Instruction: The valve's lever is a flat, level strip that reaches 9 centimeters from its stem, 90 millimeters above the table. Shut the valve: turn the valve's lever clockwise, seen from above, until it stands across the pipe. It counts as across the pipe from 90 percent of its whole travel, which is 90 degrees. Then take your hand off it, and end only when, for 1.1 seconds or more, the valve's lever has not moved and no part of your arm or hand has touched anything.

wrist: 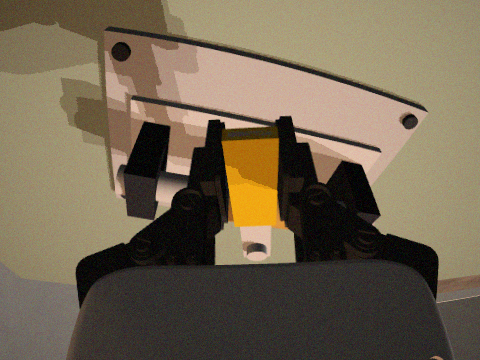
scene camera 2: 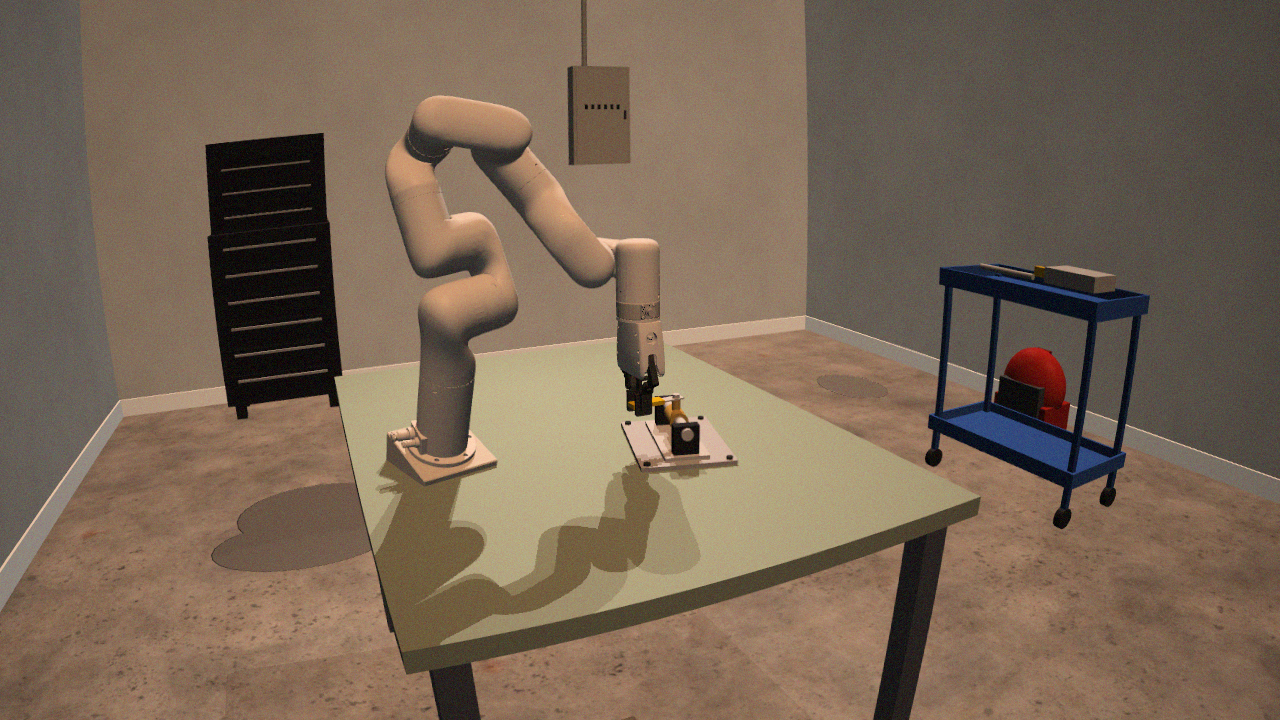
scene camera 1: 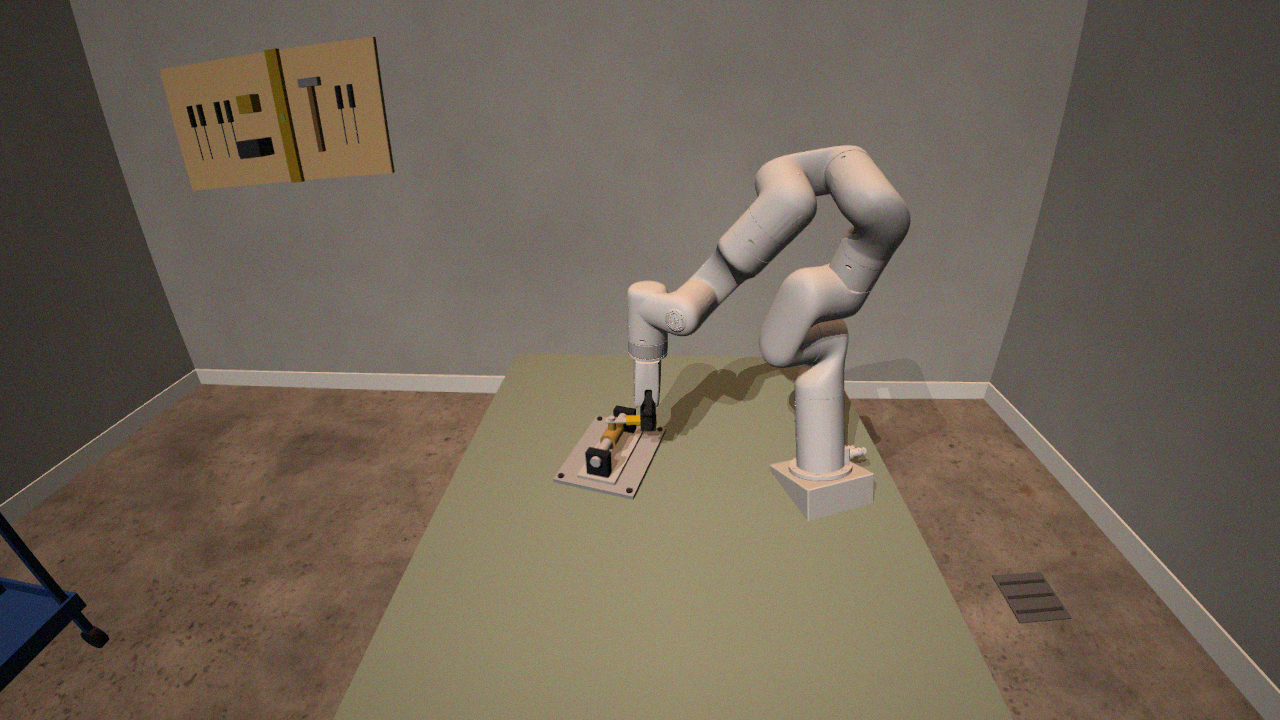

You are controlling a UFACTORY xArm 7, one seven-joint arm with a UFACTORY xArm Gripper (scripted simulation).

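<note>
My gripper is here in what I see, and it can be seen in the wrist view and in scene camera 1 too. I also see a baseplate and a yellow valve lever.
</note>
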